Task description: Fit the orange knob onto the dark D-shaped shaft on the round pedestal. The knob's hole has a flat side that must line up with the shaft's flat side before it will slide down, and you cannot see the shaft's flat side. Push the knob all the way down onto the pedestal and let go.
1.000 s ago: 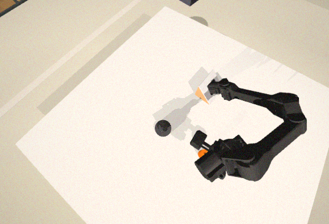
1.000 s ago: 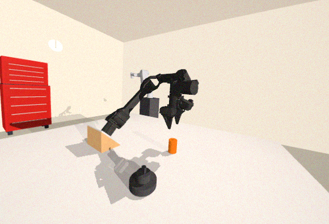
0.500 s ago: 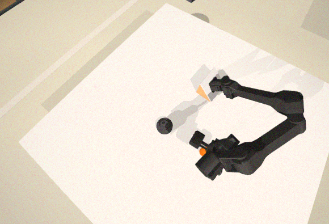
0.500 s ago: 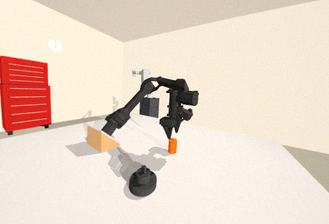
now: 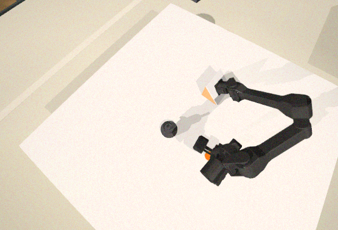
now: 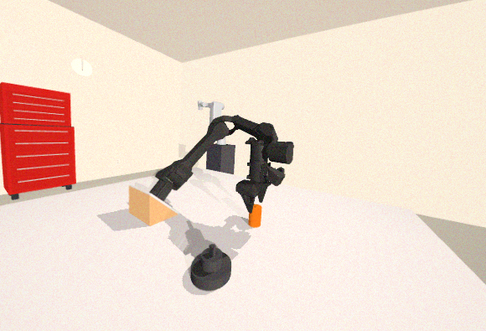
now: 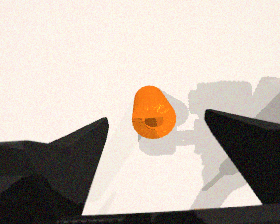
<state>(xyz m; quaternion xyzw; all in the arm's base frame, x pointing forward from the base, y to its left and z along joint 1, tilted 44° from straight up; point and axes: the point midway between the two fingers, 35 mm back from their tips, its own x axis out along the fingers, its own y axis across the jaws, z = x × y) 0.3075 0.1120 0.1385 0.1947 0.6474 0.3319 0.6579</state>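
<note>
Right now the orange knob is 30 mm below my gripper tip. Round my gripper tip: round pedestal (220 mm to the right, 40 mm ahead, 30 mm below).
</note>
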